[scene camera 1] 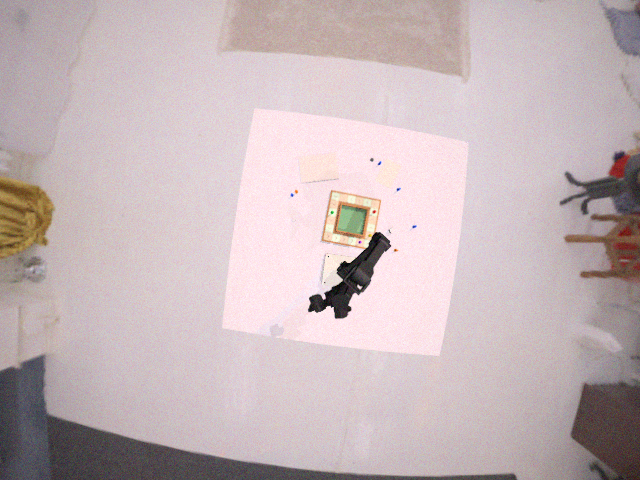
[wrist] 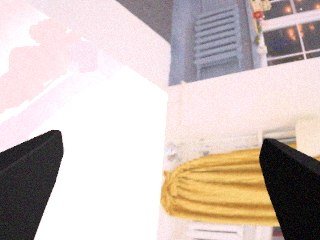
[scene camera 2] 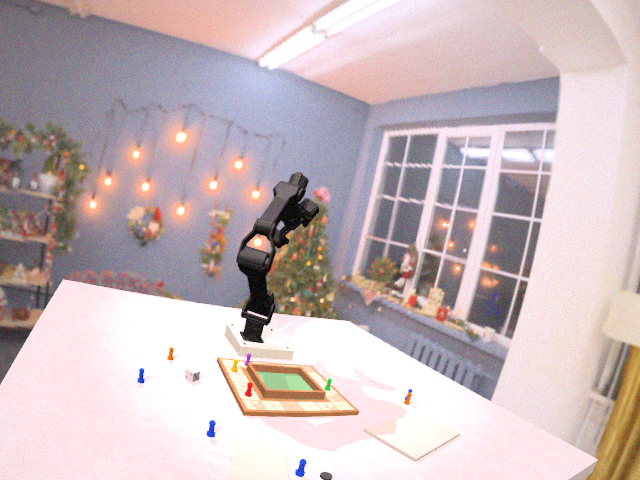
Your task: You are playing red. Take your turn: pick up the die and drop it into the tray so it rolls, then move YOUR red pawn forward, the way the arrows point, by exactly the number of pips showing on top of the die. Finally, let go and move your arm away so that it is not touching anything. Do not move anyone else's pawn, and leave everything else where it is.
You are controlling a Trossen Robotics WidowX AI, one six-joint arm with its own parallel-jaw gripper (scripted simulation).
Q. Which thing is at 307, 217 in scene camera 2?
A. My gripper.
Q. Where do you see a flat card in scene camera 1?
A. At 323, 167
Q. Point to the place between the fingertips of my gripper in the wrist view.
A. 163, 146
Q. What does my gripper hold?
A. Nothing.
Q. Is my gripper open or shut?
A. Open.
